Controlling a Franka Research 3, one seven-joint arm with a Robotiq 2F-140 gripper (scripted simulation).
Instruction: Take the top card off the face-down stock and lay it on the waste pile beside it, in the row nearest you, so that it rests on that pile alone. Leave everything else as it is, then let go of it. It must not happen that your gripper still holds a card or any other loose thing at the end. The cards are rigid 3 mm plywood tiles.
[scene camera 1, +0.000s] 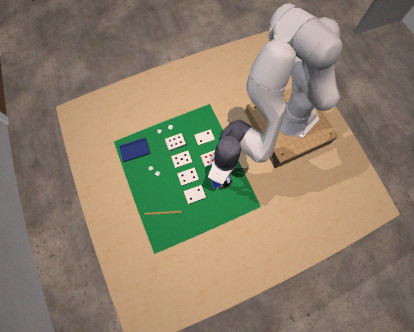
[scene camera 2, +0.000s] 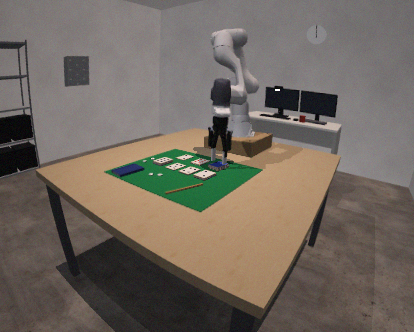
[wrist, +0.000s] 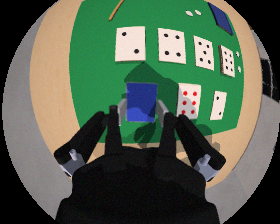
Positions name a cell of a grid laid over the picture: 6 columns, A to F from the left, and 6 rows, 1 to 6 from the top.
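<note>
Gripper (scene camera 2: D3) visible. Wrist view, the gripper (wrist: D3) too.
</note>
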